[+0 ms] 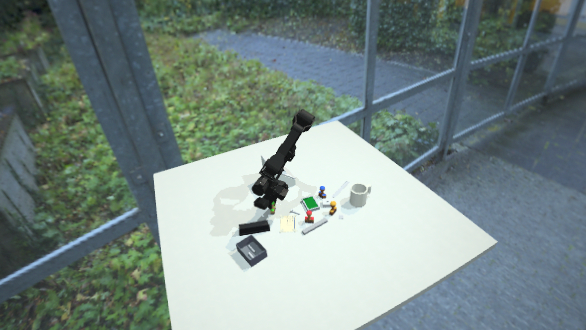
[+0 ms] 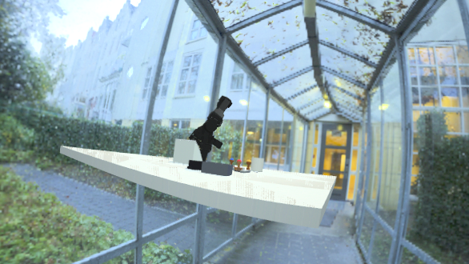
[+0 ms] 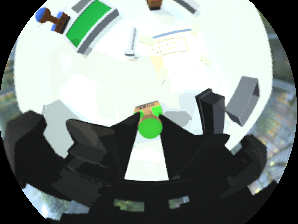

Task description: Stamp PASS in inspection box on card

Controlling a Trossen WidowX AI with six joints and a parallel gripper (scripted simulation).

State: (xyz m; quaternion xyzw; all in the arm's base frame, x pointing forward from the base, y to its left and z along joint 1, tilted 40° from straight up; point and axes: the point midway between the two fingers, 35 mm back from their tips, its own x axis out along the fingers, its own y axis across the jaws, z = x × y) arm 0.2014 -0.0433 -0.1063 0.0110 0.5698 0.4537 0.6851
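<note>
The green-knobbed stamp is 10 mm below my gripper tip. The rest, counted from my gripper tip: black block: 80 mm ahead, 110 mm to the right, 10 mm below; pale yellow card: 100 mm ahead, 40 mm to the left, 30 mm below; green ink pad: 40 mm ahead, 180 mm to the left, 20 mm below.
</note>
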